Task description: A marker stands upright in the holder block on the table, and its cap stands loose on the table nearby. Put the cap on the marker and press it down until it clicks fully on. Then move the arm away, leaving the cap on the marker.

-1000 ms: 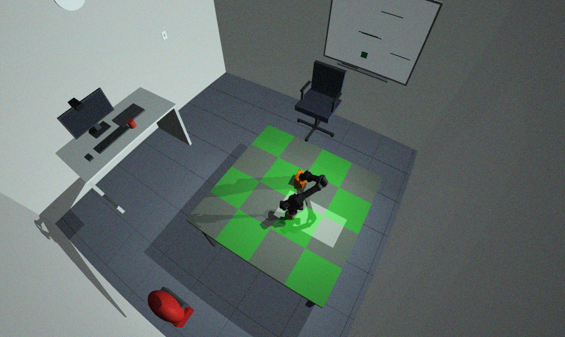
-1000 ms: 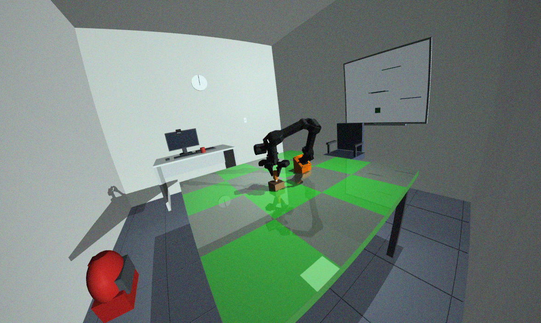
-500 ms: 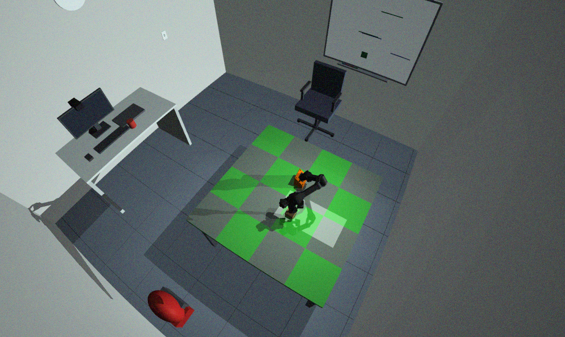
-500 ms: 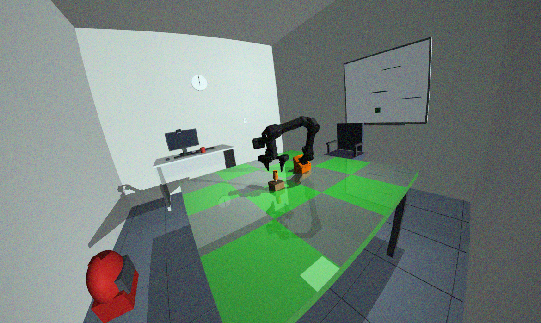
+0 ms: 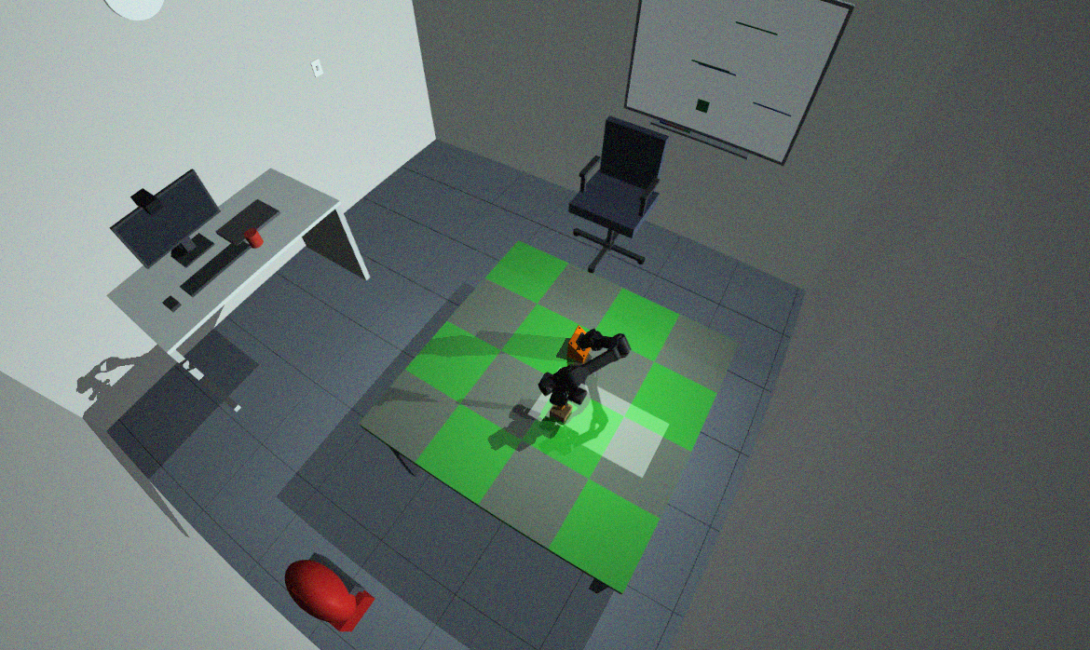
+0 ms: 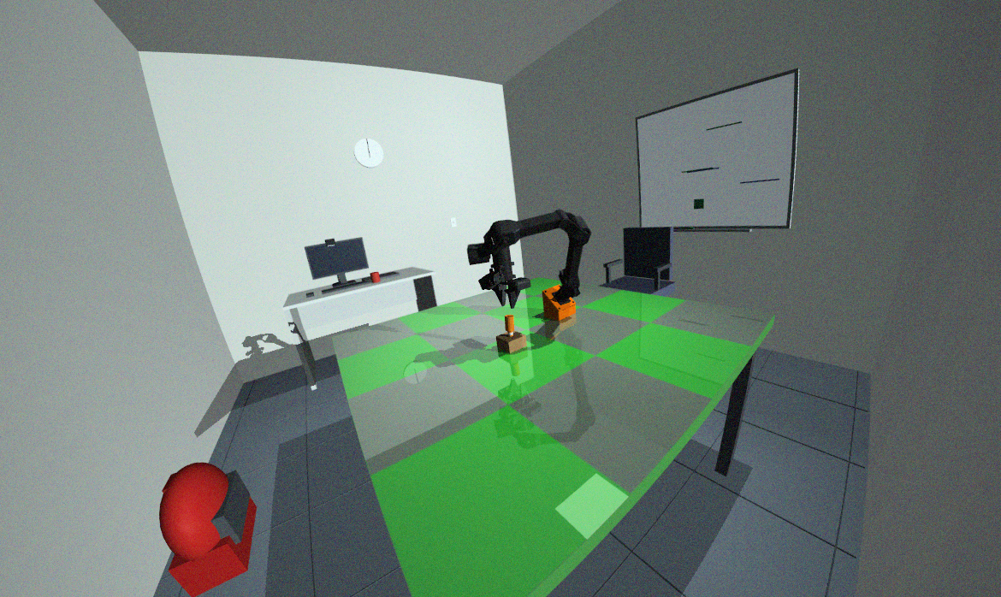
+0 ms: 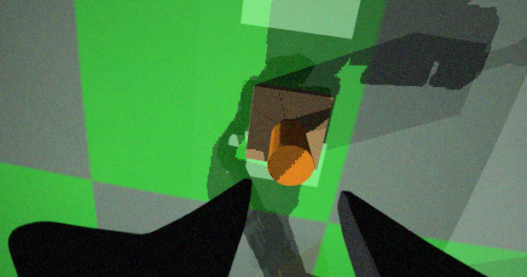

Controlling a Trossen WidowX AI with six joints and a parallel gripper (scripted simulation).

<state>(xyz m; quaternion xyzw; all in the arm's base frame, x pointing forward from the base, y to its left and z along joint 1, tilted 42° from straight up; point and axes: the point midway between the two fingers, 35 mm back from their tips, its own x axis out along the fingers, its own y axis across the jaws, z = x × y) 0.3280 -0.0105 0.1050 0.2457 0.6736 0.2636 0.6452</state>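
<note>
My gripper tip is now 50 mm above the orange marker cap. Round my gripper tip: holder block: 120 mm below.
</note>
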